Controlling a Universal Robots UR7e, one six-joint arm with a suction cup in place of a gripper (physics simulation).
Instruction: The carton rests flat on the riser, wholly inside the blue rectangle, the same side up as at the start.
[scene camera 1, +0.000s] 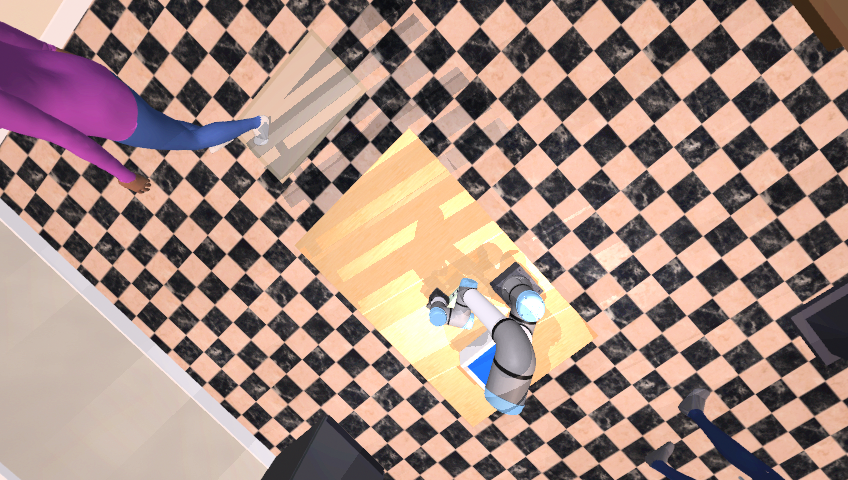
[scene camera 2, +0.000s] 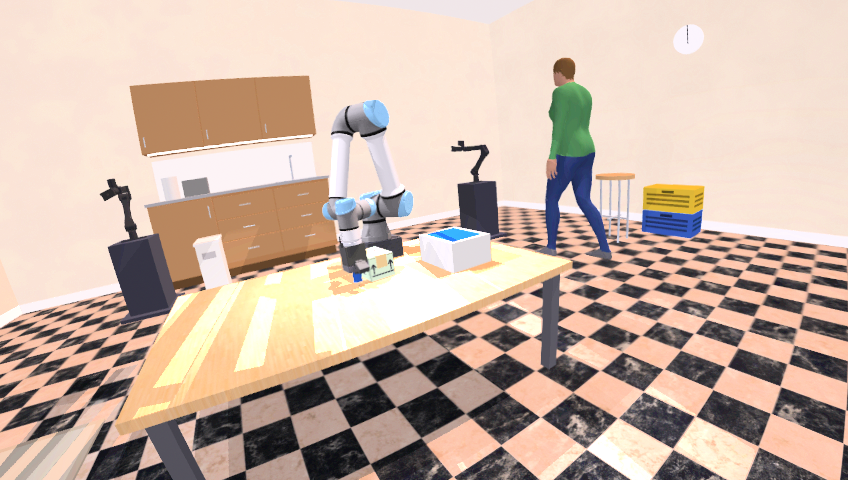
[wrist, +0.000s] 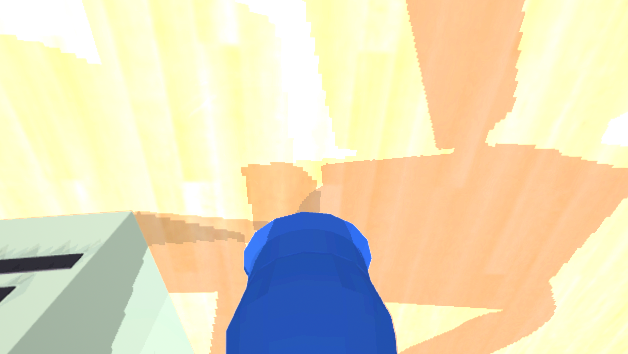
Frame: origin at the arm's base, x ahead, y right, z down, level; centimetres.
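Seen in the pictures: hand at its tool point: (scene camera 2: 358, 280) (wrist: 307, 264); arm's base at its link origin: (scene camera 1: 516, 289) (scene camera 2: 376, 238).
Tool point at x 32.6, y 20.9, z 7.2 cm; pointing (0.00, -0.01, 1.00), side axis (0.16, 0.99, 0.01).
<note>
Offsets run from my tool point to a thing's top centre. Level surfaces: height alone.
The pale green carton {dx -8.0, dy -9.8, dz -7.8 cm} (scene camera 2: 380, 268) (wrist: 65, 305) stands upright on the table, its printed arrows pointing up and a tan patch on it. The white riser {dx +1.7, dy -43.8, dz -10.0 cm} (scene camera 2: 437, 253) stands right of it in scene camera 2, with the blue rectangle {dx +1.7, dy -43.8, dz -10.0 cm} (scene camera 2: 455, 234) (scene camera 1: 480, 365) on its top. In scene camera 1 the arm covers part of that rectangle. My gripper's blue suction cup (scene camera 2: 357, 277) (wrist: 307, 245) points down beside the carton, low over the table and apart from it. Suction is on and nothing is on the cup. The cup is hidden in scene camera 1.
The wooden table {dz +2.0 cm} (scene camera 1: 357, 237) (scene camera 2: 238, 362) carries the arm's base (scene camera 1: 505, 285), the carton and the riser. The arm's elbow (scene camera 1: 511, 362) hangs over the riser in scene camera 1. A person in green (scene camera 2: 571, 124) and one in purple (scene camera 1: 71, 89) are off the table.
</note>
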